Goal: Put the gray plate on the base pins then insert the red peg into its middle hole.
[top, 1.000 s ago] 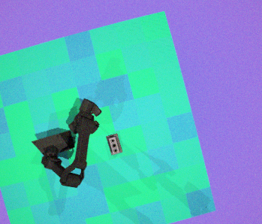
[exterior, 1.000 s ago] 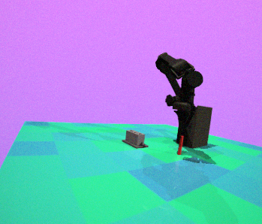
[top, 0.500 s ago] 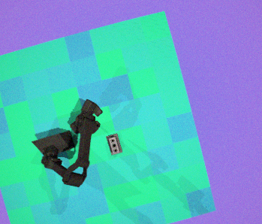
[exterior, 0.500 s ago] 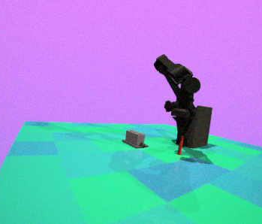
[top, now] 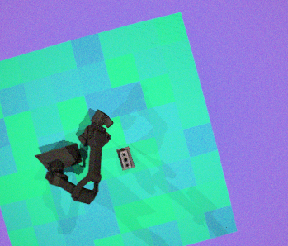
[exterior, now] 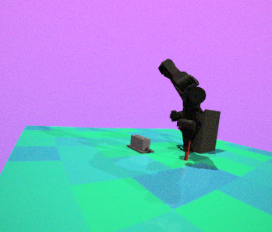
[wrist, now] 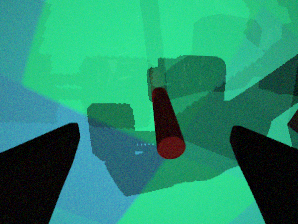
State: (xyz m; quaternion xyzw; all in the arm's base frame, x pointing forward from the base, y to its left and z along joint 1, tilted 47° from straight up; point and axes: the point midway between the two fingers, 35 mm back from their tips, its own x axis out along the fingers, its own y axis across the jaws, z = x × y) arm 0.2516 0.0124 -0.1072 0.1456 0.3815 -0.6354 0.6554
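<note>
Now: gripper tip 10 mm past the red peg and 20 mm above it. The rest, counted from my gripper tip: gray plate 70 mm ahead, 200 mm to the right, 20 mm below; base 70 mm ahead, 200 mm to the right, 60 mm below.
</note>
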